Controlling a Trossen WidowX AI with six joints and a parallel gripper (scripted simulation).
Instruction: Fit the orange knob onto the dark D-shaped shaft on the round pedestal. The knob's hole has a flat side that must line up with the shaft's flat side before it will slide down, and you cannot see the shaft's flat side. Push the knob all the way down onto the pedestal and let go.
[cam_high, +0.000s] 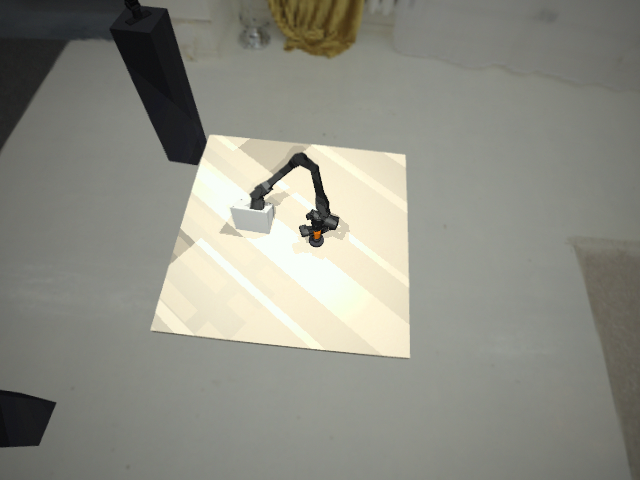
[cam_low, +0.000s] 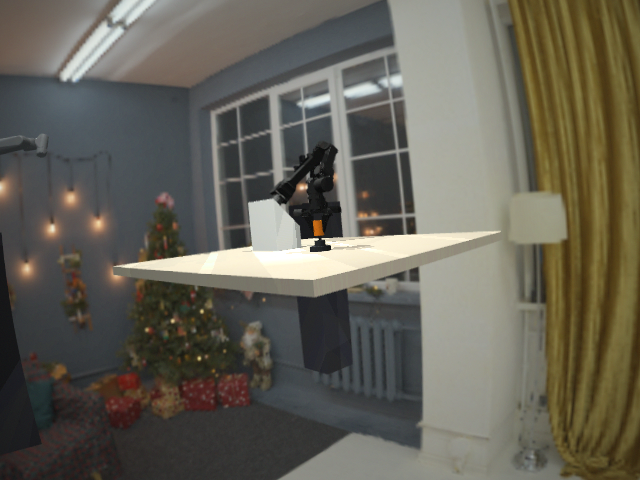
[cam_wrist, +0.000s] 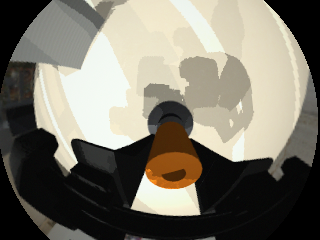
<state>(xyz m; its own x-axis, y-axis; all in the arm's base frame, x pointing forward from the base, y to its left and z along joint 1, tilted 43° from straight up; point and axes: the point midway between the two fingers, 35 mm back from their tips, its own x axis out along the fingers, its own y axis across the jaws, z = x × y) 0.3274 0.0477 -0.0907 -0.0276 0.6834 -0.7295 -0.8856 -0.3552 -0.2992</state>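
The orange knob is 20 mm above my gripper tip. Also, from my gripper tip: dark round pedestal: 40 mm below.
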